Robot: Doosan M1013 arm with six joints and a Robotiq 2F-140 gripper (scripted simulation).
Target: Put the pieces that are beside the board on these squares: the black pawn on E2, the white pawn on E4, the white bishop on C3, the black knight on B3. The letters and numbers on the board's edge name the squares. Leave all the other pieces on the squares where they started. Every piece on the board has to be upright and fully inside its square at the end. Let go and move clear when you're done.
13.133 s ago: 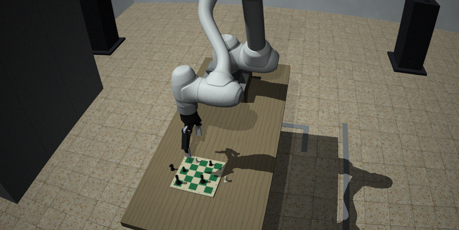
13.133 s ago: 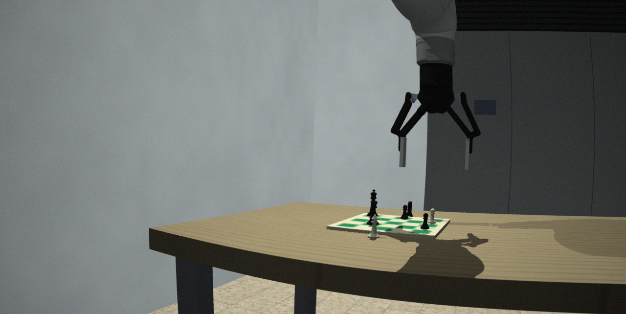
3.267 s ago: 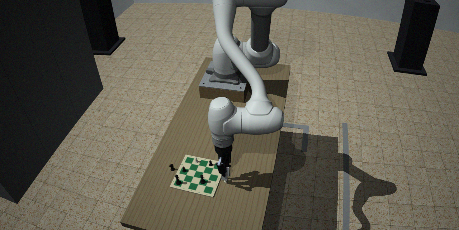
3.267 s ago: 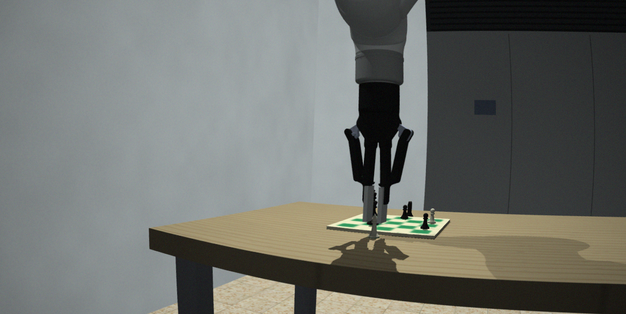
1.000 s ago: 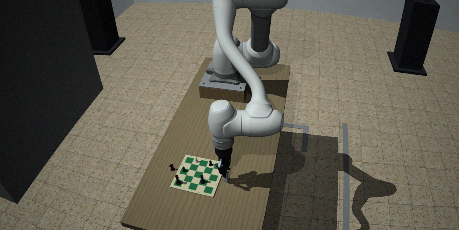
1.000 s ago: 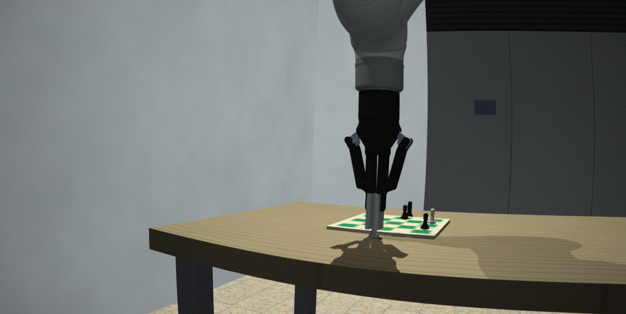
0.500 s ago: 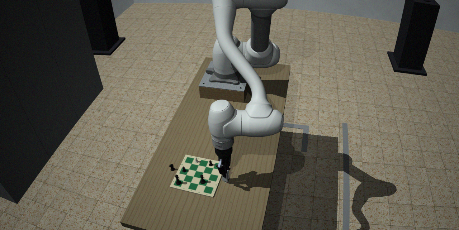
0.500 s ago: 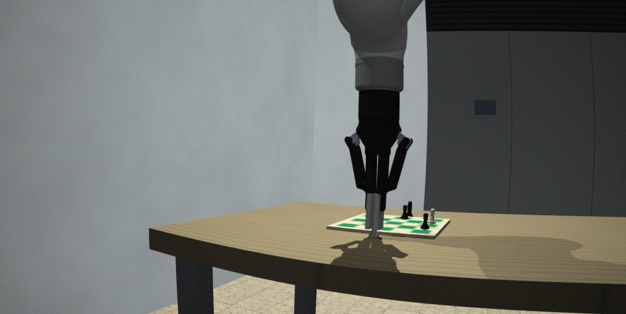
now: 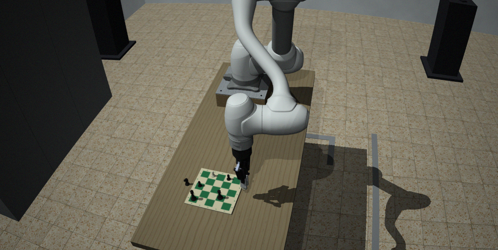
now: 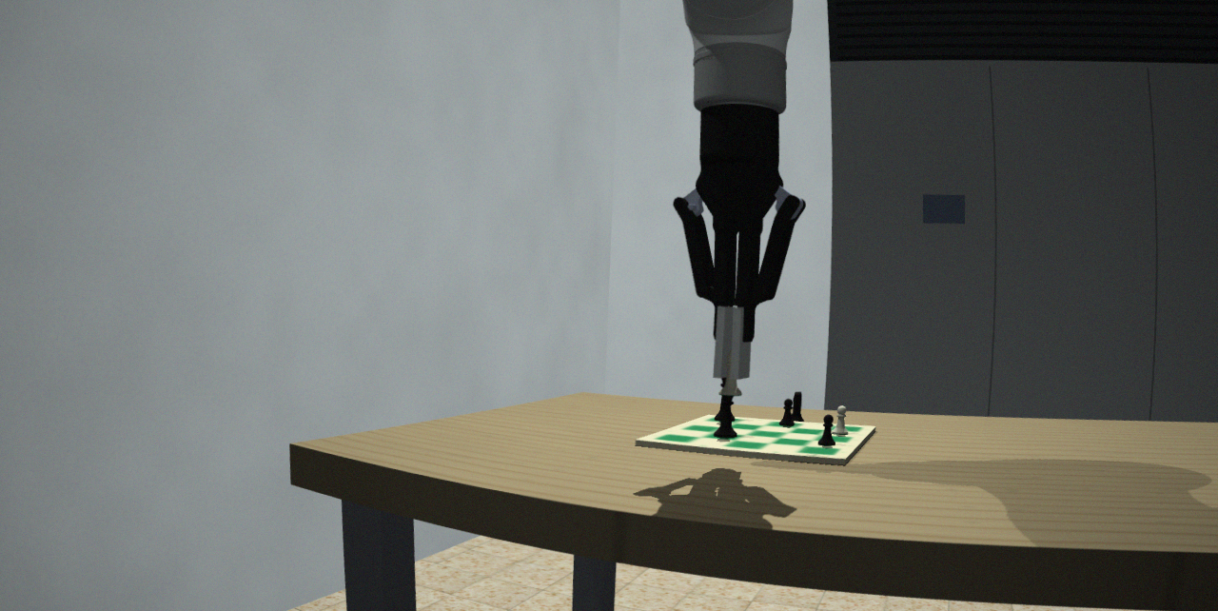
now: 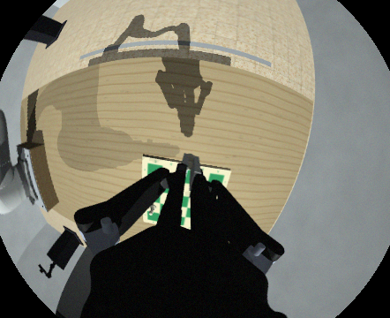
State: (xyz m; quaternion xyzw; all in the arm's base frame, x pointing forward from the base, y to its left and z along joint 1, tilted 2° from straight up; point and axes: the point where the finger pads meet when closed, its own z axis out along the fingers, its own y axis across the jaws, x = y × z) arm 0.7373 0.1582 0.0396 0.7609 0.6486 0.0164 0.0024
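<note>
The green-and-cream chessboard is 10 mm behind my hand, 140 mm to the right of it and 110 mm below it. The rest, counted from my hand: white bishop: 30 mm below; white pawn: 90 mm behind, 170 mm to the right, 90 mm below; black knight: 20 mm behind, 280 mm to the right, 100 mm below.
</note>
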